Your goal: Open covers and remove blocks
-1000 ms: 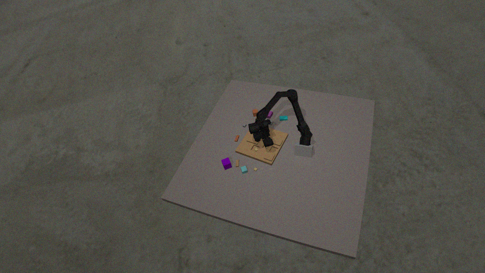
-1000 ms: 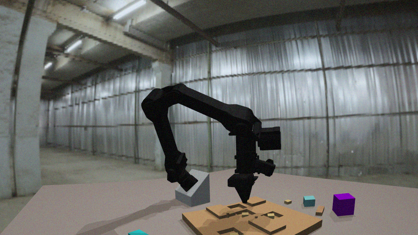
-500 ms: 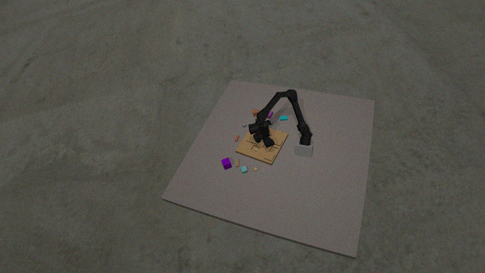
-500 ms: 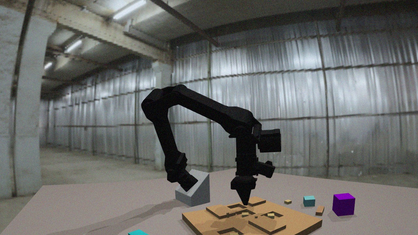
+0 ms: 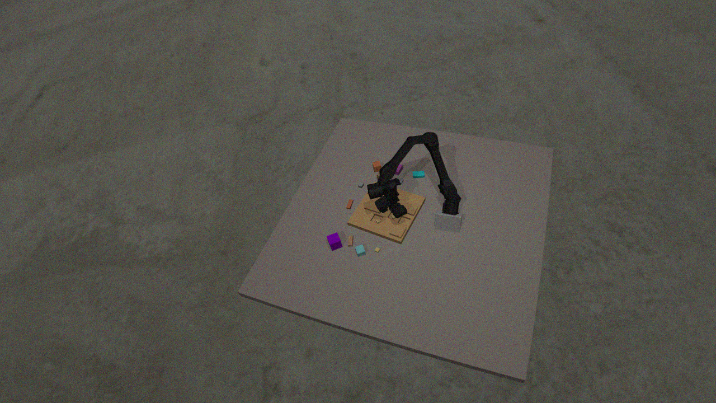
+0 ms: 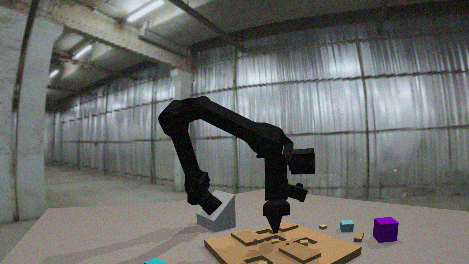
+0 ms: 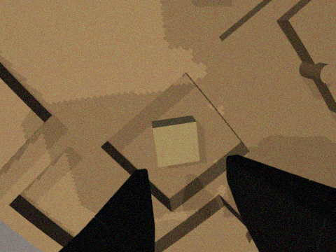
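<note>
The light blue block is 240 mm to the left of my gripper tip, 70 mm ahead of it and 40 mm below it. Round my gripper tip: brown block: 220 mm to the right, 160 mm ahead, 20 mm below; teal block: 320 mm to the right, 40 mm below, 10 mm behind; orange piece: 200 mm to the left, 140 mm ahead, 40 mm below.
</note>
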